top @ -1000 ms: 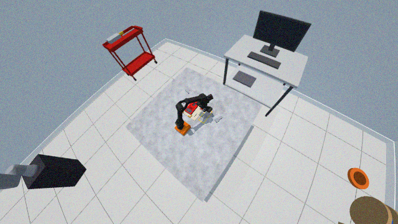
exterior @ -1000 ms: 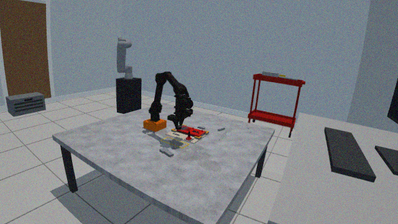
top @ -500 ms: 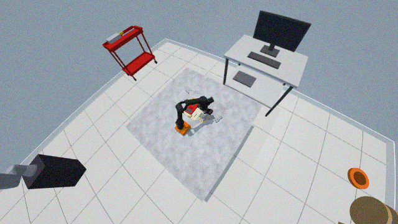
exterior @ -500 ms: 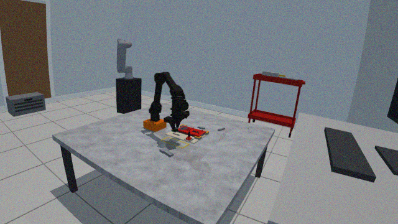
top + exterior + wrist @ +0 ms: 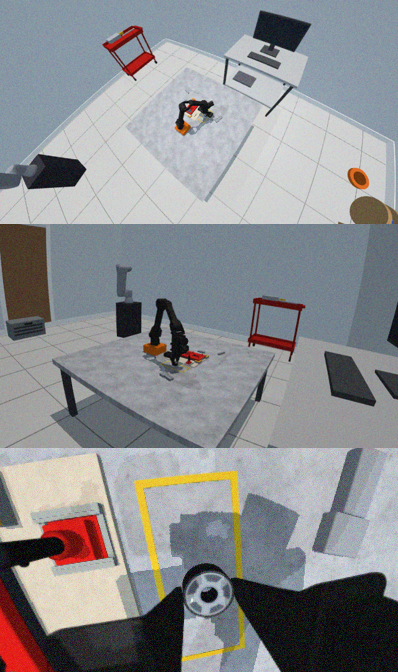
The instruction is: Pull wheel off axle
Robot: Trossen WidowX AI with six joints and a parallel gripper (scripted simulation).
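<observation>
Right now my gripper tip is right at the wheel.
</observation>
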